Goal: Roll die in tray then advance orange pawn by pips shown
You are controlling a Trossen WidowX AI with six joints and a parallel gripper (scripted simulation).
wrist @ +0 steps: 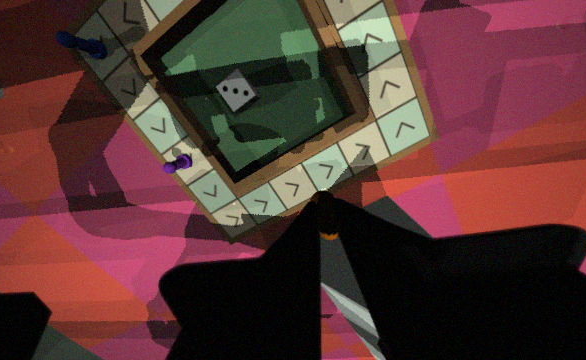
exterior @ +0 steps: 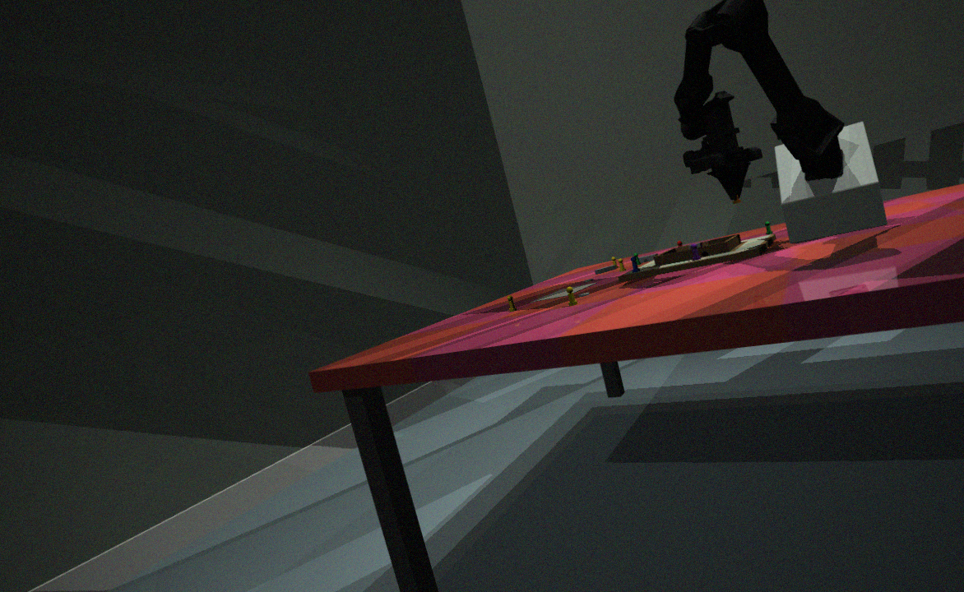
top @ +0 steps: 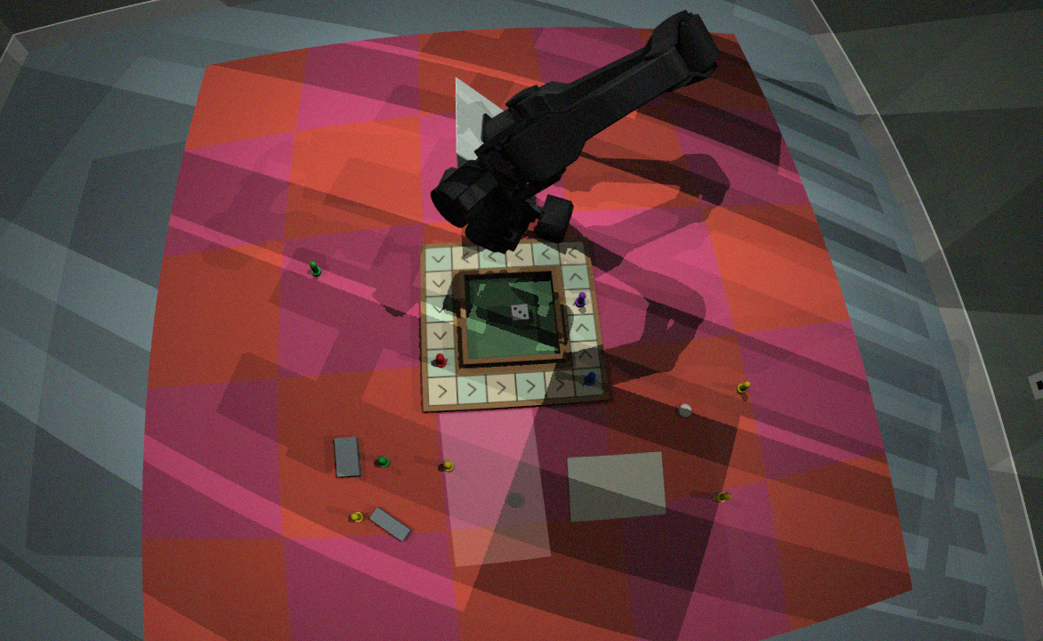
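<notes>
Right now my gripper tip is 11 cm above the green tray, 10 cm short of it and 2 cm to the right of it. Also, from my gripper tip: purple pawn (13 cm to the left, 9 cm below, 6 cm ahead); then orange pawn (1 cm above); then grey-white die (10 cm ahead, 9 cm below, 3 cm to the left).
</notes>
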